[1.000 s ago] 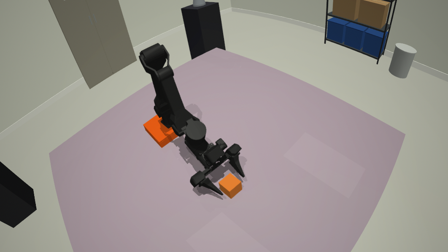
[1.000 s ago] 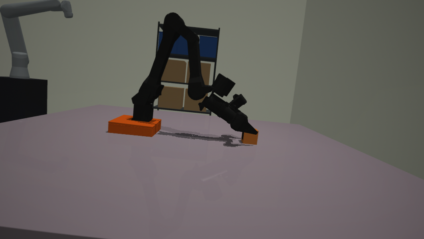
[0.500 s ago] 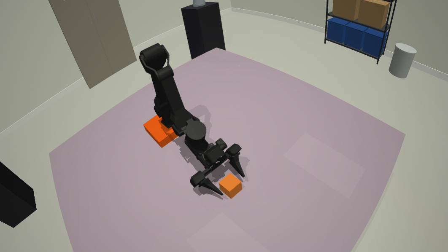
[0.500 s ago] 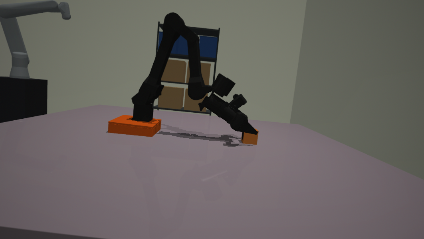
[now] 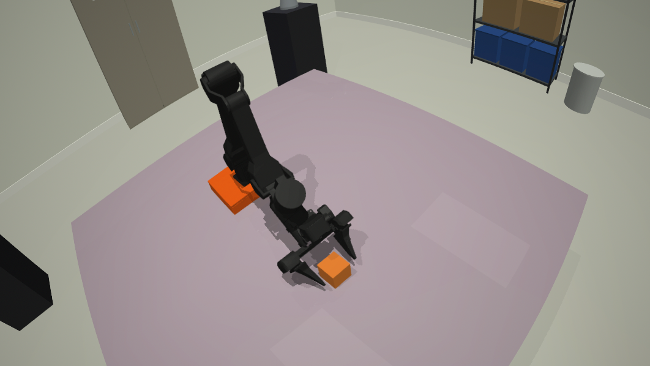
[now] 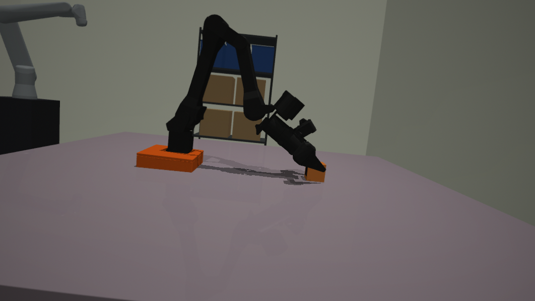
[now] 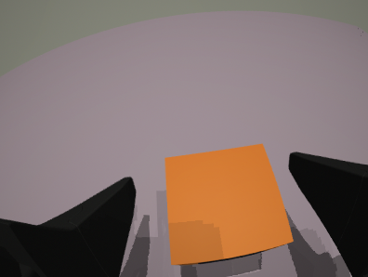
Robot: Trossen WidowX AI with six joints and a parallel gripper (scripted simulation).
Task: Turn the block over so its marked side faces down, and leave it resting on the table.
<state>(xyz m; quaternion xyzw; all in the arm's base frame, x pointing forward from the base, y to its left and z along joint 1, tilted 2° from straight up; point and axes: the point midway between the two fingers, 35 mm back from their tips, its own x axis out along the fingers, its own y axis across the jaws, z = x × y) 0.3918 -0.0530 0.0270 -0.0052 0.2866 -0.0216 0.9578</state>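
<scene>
Now: gripper tip 3 cm past the orange block and 1 cm above it.
</scene>
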